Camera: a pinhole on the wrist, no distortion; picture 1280 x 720 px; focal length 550.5 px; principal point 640.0 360.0 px. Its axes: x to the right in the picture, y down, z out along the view. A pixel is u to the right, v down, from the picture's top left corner.
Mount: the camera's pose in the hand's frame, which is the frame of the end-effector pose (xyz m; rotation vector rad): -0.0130 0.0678 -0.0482 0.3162 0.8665 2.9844
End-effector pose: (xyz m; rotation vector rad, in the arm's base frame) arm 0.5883 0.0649 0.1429 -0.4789 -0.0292 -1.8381
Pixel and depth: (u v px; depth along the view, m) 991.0 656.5 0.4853
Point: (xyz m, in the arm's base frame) 0.9235 0.3572 0.5481
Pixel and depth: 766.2 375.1 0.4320
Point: 0.9667 0.0781 0.3760
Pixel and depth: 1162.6 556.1 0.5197
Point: 1.0611 0.4925 0.4882
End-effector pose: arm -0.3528 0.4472 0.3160 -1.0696 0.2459 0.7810
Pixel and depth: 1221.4 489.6 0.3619
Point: -0.7873 0.6743 0.5126
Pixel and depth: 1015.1 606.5 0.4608
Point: -0.7089 0.8160 0.5664
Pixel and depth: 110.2 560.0 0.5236
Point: -0.1008 1.0857 0.0860
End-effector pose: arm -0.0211 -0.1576 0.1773 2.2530 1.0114 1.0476
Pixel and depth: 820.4 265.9 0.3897
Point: 0.3029 -0.4437 0.2103
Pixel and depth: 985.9 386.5 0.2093
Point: 0.1337 -0.3617 0.1548
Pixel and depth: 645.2 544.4 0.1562
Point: 0.1184 -0.2199 0.1888
